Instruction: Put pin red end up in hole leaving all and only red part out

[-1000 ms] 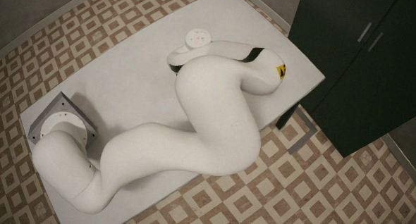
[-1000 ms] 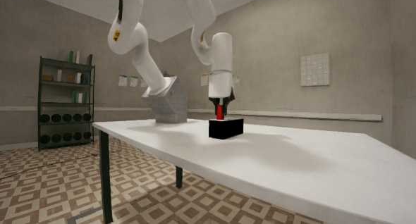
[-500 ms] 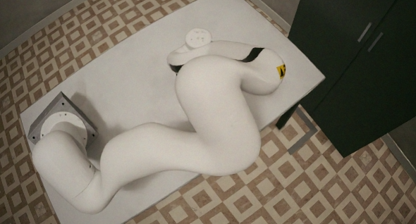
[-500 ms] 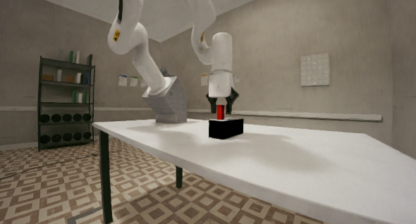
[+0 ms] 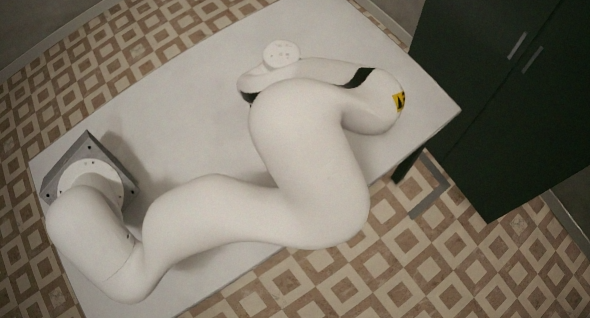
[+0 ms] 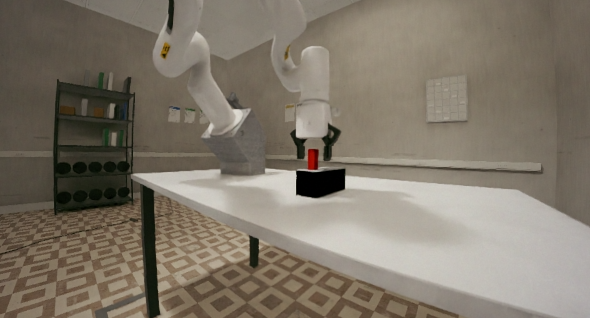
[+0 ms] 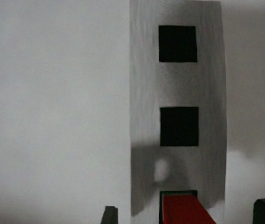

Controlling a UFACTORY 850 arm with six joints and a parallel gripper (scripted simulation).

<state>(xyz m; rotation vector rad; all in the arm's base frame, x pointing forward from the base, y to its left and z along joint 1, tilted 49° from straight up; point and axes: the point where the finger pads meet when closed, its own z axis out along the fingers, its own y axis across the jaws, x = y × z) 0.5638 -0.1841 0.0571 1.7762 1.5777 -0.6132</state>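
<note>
Right now my hand is right at the pin. Round my hand: black block: 10 mm ahead, 60 mm to the left, 70 mm below.
</note>
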